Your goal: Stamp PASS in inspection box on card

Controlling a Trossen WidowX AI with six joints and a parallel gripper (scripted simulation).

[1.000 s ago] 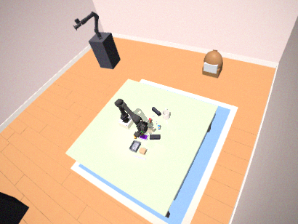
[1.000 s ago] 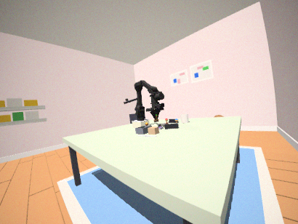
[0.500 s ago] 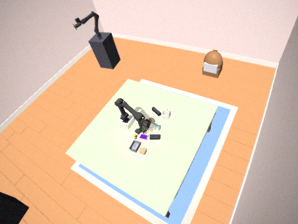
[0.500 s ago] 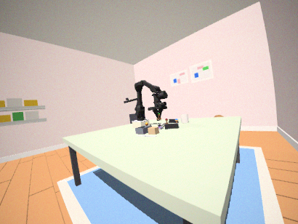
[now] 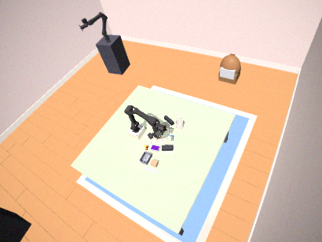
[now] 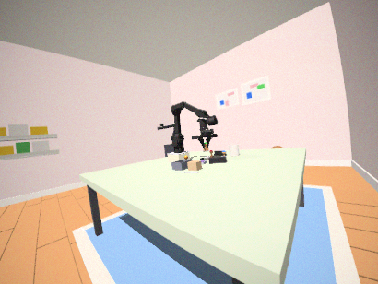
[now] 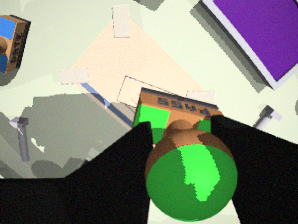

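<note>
The pale card lies 1 cm ahead of my gripper tip, 2 cm to the left of it and 10 cm below it. The rest, counted from my gripper tip: purple ink pad 2 cm behind, 9 cm to the right, 9 cm below; dark block 11 cm ahead, 5 cm to the right, 8 cm below; green-knobbed stamp right at my gripper tip.
</note>
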